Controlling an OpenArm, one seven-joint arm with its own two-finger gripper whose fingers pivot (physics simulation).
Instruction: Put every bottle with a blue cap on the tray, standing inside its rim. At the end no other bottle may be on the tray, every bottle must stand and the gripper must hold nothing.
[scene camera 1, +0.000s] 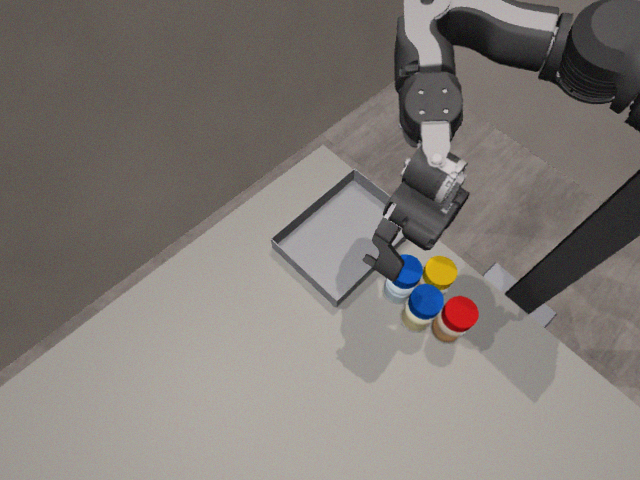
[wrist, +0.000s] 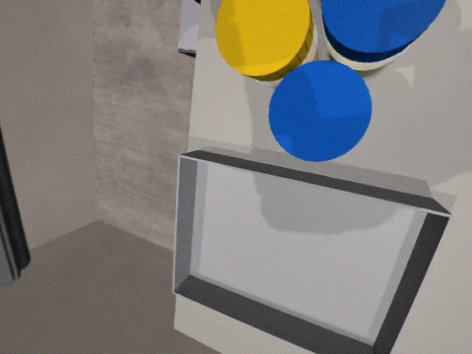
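Observation:
The grey tray (scene camera 1: 305, 273) (wrist: 275, 320) lies flat and holds no bottle. A blue-capped bottle with a pale clear body (scene camera 1: 406, 271) (wrist: 320, 111) stands beside the tray's rim. A second blue-capped bottle, cream-bodied (scene camera 1: 425, 301) (wrist: 382, 25), stands close to it. A yellow-capped bottle (scene camera 1: 440, 272) (wrist: 265, 35) and a red-capped, brown-bodied bottle (scene camera 1: 459, 314) stand next to them; the red cap does not show in the wrist view. My gripper (scene camera 1: 385, 266) is open and empty, above the tray's edge and the nearest blue-capped bottle, partly covering that cap in the scene view.
The table's edge (scene camera 1: 584, 364) runs close behind the yellow-capped and red-capped bottles. A dark post (scene camera 1: 573, 250) rises beyond that edge. My arm reaches in from the upper right and hides the tray's right corner in the scene view.

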